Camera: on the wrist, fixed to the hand. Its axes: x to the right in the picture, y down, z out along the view.
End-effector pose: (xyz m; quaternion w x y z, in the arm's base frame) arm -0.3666 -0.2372 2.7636 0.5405 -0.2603 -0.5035 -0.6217
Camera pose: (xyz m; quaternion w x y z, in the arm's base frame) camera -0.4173 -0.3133 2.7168 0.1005 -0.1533 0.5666 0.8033
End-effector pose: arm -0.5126 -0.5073 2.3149 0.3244 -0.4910 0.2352 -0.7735
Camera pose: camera -0.6012 -0.4596 2.3356 0.3195 0.5479 0.2123 0.7434
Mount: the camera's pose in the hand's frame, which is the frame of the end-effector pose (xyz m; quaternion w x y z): 0.0048 -0.0705 -0.0746 0.6905 0.0045 -0.0525 -0.7214
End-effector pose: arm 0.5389 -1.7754 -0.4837 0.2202 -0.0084 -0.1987 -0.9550
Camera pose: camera 0.5100 -1.7479 -0.5784 0.5473 -0.0884 0.1591 0.8169
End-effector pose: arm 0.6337 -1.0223 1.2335 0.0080 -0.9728 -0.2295 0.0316
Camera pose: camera 0.6114 -0.9572 1.3098 0.0206 -0.5044 -0.8605 0.0682
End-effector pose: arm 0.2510 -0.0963 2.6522 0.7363 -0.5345 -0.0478 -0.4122
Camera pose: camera 0.1801 -0.1669 2.6757 0.2109 -0.3529 -0.4591 -0.7875
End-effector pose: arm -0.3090 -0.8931 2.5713 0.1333 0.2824 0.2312 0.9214
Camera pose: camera -0.3482 -0.8570 2.4834 0.7676 0.0772 0.3605 0.5242
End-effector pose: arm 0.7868 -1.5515 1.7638 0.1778 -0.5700 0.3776 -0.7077
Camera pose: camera 0.7278 -1.4841 1.8142 0.3654 0.7024 0.1630 0.5887
